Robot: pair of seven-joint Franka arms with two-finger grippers.
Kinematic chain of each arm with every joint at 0, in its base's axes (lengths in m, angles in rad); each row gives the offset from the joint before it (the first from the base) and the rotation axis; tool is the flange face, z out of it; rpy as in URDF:
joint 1: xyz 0 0 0.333 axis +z
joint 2: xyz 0 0 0 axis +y
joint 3: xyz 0 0 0.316 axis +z
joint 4: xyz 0.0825 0 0 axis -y
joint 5: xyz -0.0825 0 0.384 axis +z
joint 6: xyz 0 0 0 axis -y
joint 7: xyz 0.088 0 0 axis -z
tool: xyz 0 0 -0.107 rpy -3.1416 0 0
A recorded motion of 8 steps. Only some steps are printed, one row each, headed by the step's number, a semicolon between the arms.
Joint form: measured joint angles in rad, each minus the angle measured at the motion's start. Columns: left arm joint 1, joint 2, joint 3, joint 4, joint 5, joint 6, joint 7; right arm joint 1, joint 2, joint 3, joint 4, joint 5, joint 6, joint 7.
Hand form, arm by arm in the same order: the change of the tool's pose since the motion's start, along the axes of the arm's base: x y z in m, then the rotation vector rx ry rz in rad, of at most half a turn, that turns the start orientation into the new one. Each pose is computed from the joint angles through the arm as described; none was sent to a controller.
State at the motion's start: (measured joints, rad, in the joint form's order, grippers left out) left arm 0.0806 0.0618 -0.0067 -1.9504 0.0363 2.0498 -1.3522; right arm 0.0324 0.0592 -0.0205 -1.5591 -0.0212 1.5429 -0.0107
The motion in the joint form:
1: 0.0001 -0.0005 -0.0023 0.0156 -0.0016 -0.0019 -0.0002; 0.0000 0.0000 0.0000 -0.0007 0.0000 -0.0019 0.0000
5: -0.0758 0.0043 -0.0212 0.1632 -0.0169 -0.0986 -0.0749; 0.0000 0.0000 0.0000 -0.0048 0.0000 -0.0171 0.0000
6: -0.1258 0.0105 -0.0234 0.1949 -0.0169 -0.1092 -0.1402; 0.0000 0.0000 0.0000 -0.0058 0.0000 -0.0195 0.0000
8: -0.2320 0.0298 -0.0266 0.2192 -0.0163 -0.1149 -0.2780; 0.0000 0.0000 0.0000 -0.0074 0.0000 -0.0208 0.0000
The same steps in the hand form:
1: 0.0028 -0.0011 0.0075 -0.0005 -0.0143 -0.0013; -0.0002 0.0000 -0.0005 0.0000 0.0026 0.0000
5: 0.0183 -0.0566 0.0669 -0.0197 -0.0626 -0.0136; -0.0022 -0.0001 -0.0036 -0.0003 0.0219 -0.0004
6: 0.0208 -0.0877 0.0778 -0.0271 -0.0784 -0.0005; -0.0025 -0.0001 -0.0042 -0.0003 0.0253 -0.0004
8: 0.0185 -0.1533 0.0776 -0.0418 -0.0782 0.0276; -0.0028 -0.0001 -0.0051 -0.0004 0.0282 -0.0005

